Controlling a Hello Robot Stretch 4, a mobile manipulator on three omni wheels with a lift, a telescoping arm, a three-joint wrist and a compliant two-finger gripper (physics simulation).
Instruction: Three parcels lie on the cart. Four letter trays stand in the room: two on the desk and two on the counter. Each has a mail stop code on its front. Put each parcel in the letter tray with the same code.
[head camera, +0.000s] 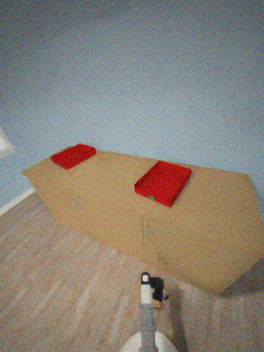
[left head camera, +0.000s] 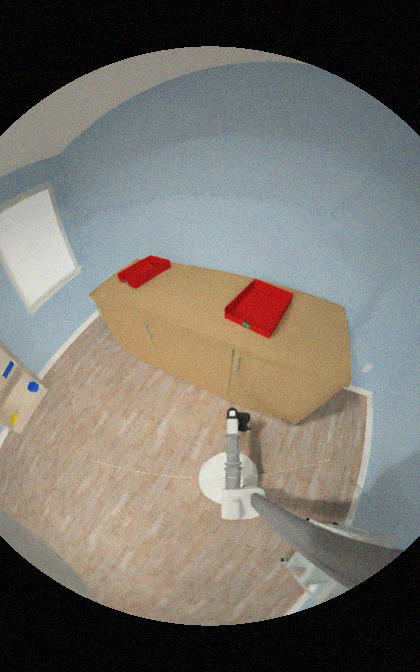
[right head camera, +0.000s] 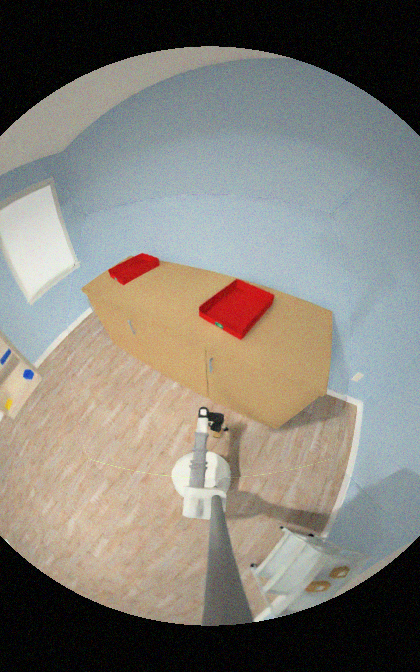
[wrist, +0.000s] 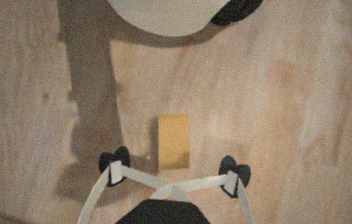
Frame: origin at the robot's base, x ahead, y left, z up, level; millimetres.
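Seen in the pictures: gripper, between the fingertips: (wrist: 174, 164).
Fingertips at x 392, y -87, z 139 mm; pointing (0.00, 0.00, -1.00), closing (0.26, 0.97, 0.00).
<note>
Pixels of each thing's top centre, then the offset from my fingertips to it. Level surfaces: height alone.
- tan parcel, centre of its top: (wrist: 173, 141) (head camera: 157, 300) dz -107, dx -13, dy -2 mm
- wooden counter, height of its surface: dz +743 mm
- left red tray, centre of its top: (head camera: 73, 152) dz +808, dx +922, dy +734 mm
- right red tray, centre of its top: (head camera: 164, 176) dz +808, dx +457, dy -73 mm
A tan parcel (wrist: 173, 141) (head camera: 157, 303) (right head camera: 216, 434) lies on the floor below my gripper (wrist: 174, 164) (right head camera: 221, 429). The gripper is open, and in the wrist view the parcel shows ahead of the gap between the fingertips. Two more parcels (right head camera: 318, 586) (right head camera: 340, 572) lie on the white cart (right head camera: 327, 560) at the lower right. On the wooden counter (head camera: 220, 210) (left head camera: 315, 350) (right head camera: 300, 350) stand a left red tray (head camera: 74, 156) (left head camera: 144, 271) (right head camera: 134, 268) and a right red tray (head camera: 164, 183) (left head camera: 259, 307) (right head camera: 237, 308). Their small green labels are unreadable. The desk trays do not show.
My round white base (left head camera: 214, 480) (wrist: 170, 15) stands before the counter, close to the floor parcel. A light wooden piece of furniture (left head camera: 25, 400) (right head camera: 21, 389) with blue and yellow things stands at the far left. The wall (head camera: 150, 100) runs behind the counter.
</note>
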